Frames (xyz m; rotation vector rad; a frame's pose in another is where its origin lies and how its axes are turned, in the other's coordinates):
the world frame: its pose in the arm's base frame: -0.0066 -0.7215 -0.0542 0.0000 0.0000 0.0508
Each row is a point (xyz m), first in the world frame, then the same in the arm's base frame.
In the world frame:
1: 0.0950 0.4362 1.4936
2: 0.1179 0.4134 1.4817
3: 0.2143 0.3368 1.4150
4: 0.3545 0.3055 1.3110
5: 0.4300 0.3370 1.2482
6: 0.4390 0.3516 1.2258
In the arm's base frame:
1: 0.0661 -0.2810 1.4394
2: 0.0902 -0.3026 1.4275
3: 0.1903 -0.3743 1.3608
4: 0.3319 -0.3984 1.2568
5: 0.4057 -0.3631 1.1940
6: 0.4140 -0.3481 1.1716

